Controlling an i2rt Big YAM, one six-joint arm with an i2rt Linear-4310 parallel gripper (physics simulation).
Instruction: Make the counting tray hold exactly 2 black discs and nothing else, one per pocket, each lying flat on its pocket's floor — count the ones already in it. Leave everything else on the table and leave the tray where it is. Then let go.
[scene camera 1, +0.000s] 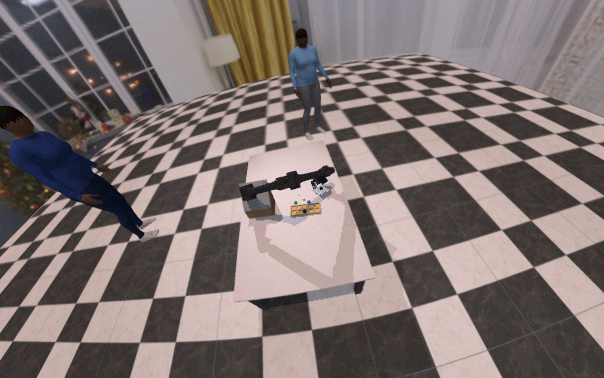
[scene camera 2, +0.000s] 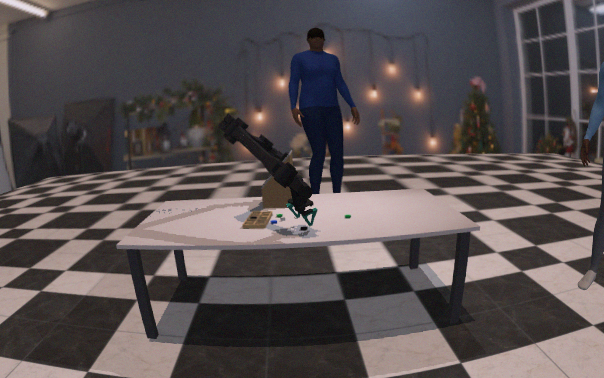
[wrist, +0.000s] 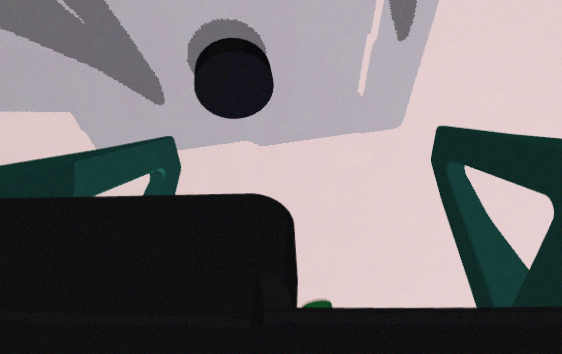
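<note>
The wooden counting tray (scene camera 1: 315, 214) (scene camera 2: 256, 227) stands on the table. One black disc (scene camera 1: 304, 211) (scene camera 2: 253, 217) is in one of its pockets; whether it lies fully flat is too small to tell. Another black disc (scene camera 1: 321, 188) (scene camera 2: 303, 228) (wrist: 234, 82) lies flat on the table, apart from the tray, in the arm's shadow. My gripper (scene camera 1: 318, 184) (scene camera 2: 305, 220) (wrist: 301, 147) is open and empty, above the table close to this loose disc. In the wrist view the disc is beyond the fingertips, nearer the left finger. The tray does not show in the wrist view.
A green disc (scene camera 1: 295, 202) (scene camera 2: 279, 215), a blue disc (scene camera 1: 309, 202) (scene camera 2: 274, 221) and a small grey piece (scene camera 1: 303, 200) (scene camera 2: 282, 219) lie beside the tray. Another green disc (scene camera 2: 348, 216) lies farther off. The arm's base block (scene camera 1: 257, 205) (scene camera 2: 275, 194) stands behind.
</note>
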